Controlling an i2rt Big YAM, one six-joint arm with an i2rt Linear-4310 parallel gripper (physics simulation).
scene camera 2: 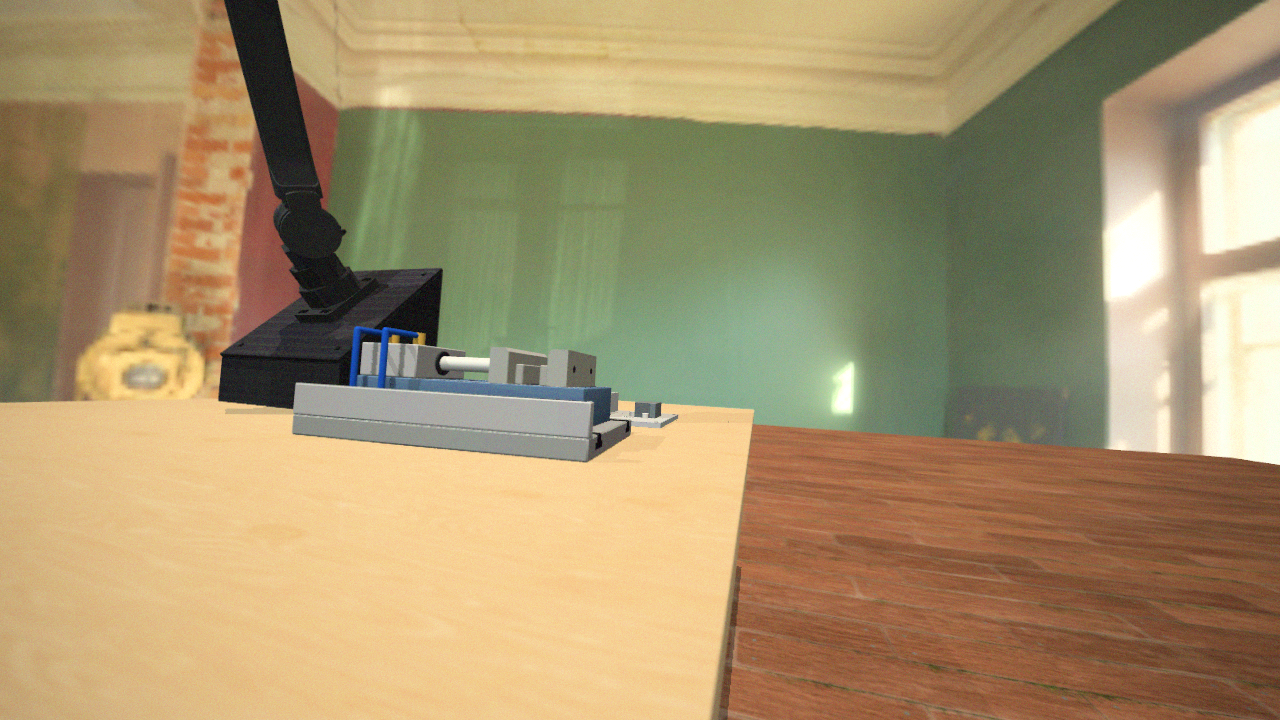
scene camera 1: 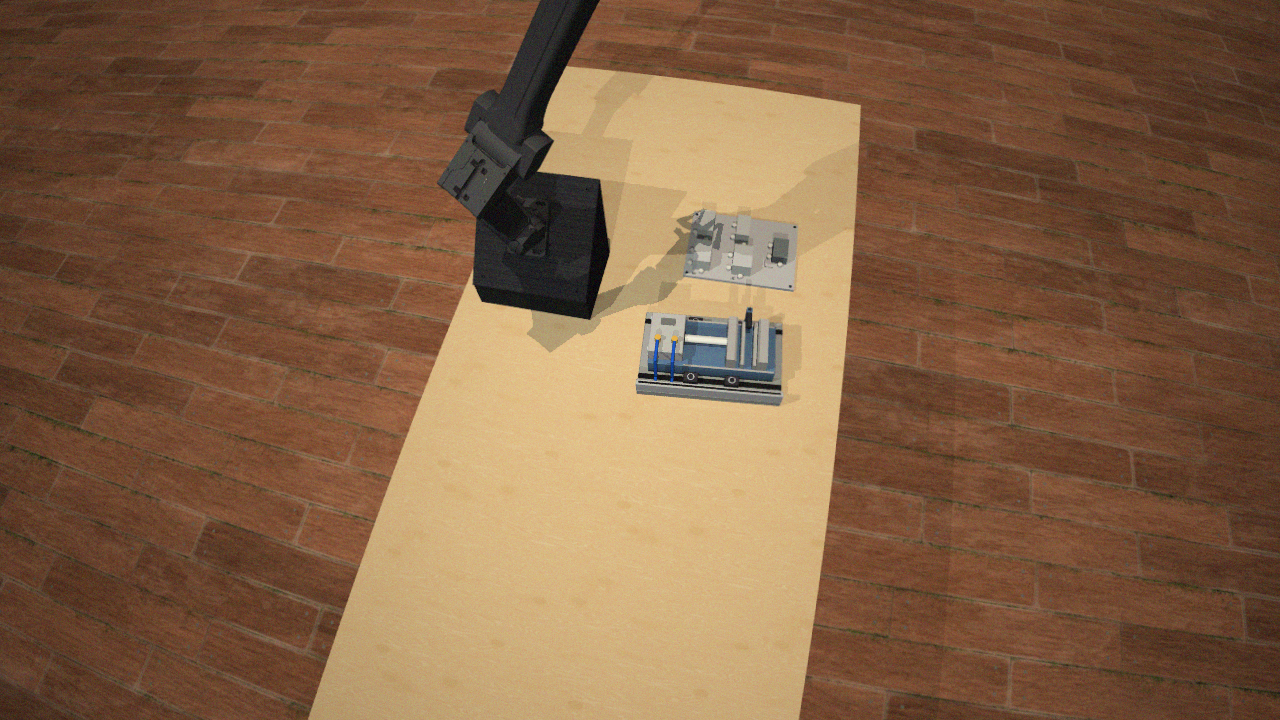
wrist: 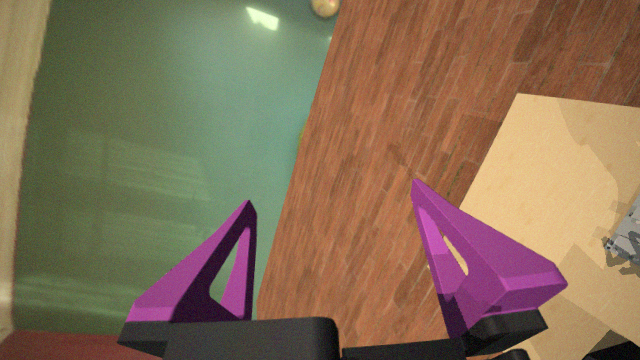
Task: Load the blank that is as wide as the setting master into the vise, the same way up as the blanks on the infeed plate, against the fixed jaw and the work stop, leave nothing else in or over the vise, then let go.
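Frame: origin at the arm's base, x ahead, y left, z up, level; millimetres.
Seen in the pictures: gripper, fingertip midpoint: point(wrist: 330, 196); arm's base, origin of the base link: point(scene camera 2: 341, 302) point(scene camera 1: 530, 226).
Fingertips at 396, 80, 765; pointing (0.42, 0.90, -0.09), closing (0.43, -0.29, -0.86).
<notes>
Pixels of each thing's top centre, then the offset from my fingertips to it, as dx, dy, dz. "pt": a spot on its surface instead. Level surfaces: height alone.
- grey infeed plate, middle of its top: point(scene camera 1: 742, 249) +50, +65, -937
- blank, middle of its top: point(scene camera 1: 743, 255) +54, +20, -901
- darker grey block, middle of its top: point(scene camera 2: 648, 402) point(scene camera 1: 780, 247) +138, +67, -912
- blue-bedded vise, middle of its top: point(scene camera 2: 489, 346) point(scene camera 1: 713, 337) +21, -233, -846
- dark upright post, surface spot: point(scene camera 1: 749, 317) pt +86, -171, -849
- table, its level: dz -945
In scene camera 1, the grey infeed plate point(scene camera 1: 760, 237) carries several light grey blanks, including one blank point(scene camera 1: 742, 263) at its front middle. A darker grey block point(scene camera 1: 779, 249) point(scene camera 2: 648, 409), possibly the setting master, stands at its right. The blue-bedded vise point(scene camera 1: 707, 360) point(scene camera 2: 501, 386) stands in front of the plate. Its right end jaw point(scene camera 1: 762, 342) point(scene camera 2: 571, 368) and inner jaw point(scene camera 1: 733, 340) point(scene camera 2: 508, 365) stand close together, with no blank visible between them. A dark upright post point(scene camera 1: 749, 317) is at the back. My gripper point(wrist: 330, 196) is open and empty, high and away from both.
The arm's black base point(scene camera 1: 541, 273) point(scene camera 2: 286, 367) stands left of the plate and vise. Two blue hoses point(scene camera 1: 665, 360) point(scene camera 2: 369, 356) rise at the vise's left end. The table point(scene camera 1: 581, 501) point(scene camera 2: 358, 555) ends to the right of the vise. Part of the plate shows at the wrist view's right edge.
</notes>
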